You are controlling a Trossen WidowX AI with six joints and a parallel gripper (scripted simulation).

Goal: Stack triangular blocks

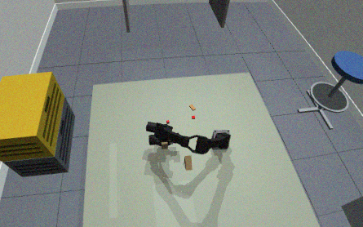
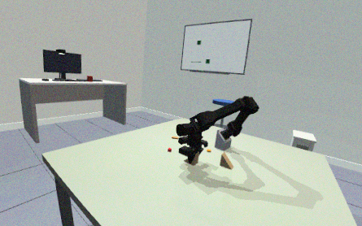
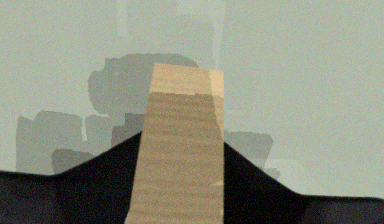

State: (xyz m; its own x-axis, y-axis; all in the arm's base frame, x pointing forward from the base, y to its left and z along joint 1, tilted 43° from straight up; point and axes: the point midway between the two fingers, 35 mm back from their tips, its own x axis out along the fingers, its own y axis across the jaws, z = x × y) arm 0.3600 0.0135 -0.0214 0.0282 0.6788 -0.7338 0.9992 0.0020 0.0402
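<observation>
The red cube lies 30 mm behind my gripper tip, 190 mm to the right of it and 10 mm below it. Round my gripper tip: tan wooden triangular block: 10 mm to the left, 10 mm above; then orange cube: 220 mm behind, 30 mm to the right, 20 mm below.
</observation>
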